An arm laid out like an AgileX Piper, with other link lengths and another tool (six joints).
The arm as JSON. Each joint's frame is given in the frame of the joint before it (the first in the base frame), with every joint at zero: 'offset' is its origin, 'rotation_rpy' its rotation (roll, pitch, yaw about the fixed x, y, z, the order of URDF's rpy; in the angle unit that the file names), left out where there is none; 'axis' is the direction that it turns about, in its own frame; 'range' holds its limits. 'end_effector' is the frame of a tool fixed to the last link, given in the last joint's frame.
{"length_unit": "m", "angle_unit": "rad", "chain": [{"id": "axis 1", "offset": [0.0, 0.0, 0.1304], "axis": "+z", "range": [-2.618, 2.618]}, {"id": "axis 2", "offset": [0.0, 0.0, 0.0], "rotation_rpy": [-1.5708, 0.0, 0.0], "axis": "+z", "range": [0.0, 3.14]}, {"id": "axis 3", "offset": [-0.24, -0.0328, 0.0], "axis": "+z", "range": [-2.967, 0.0]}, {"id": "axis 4", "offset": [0.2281, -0.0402, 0.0], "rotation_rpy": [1.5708, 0.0, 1.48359], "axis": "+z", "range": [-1.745, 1.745]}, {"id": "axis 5", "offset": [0.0, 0.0, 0.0], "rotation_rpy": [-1.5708, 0.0, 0.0], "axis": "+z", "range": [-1.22, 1.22]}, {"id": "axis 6", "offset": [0.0, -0.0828, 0.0], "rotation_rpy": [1.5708, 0.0, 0.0], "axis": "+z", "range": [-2.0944, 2.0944]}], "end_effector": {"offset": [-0.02, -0.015, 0.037], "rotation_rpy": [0.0, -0.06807, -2.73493]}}
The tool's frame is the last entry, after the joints.
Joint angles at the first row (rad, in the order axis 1, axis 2, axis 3, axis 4, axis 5, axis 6):
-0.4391, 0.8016, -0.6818, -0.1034, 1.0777, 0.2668
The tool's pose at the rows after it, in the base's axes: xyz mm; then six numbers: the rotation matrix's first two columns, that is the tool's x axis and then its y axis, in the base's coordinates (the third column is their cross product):
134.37, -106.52, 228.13, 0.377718, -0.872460, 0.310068, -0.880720, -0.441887, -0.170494
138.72, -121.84, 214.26, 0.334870, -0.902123, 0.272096, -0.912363, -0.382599, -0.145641
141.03, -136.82, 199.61, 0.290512, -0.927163, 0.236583, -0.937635, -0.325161, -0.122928
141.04, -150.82, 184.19, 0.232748, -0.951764, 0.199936, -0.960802, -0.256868, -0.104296
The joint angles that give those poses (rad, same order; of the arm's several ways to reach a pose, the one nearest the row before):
-0.4994, 0.8937, -0.6818, -0.1003, 1.0341, 0.2668
-0.5650, 0.9878, -0.6817, -0.0983, 0.9877, 0.2667
-0.6264, 1.0790, -0.6818, -0.0971, 0.9403, 0.2677
-0.6827, 1.1673, -0.6820, -0.0967, 0.8952, 0.2844

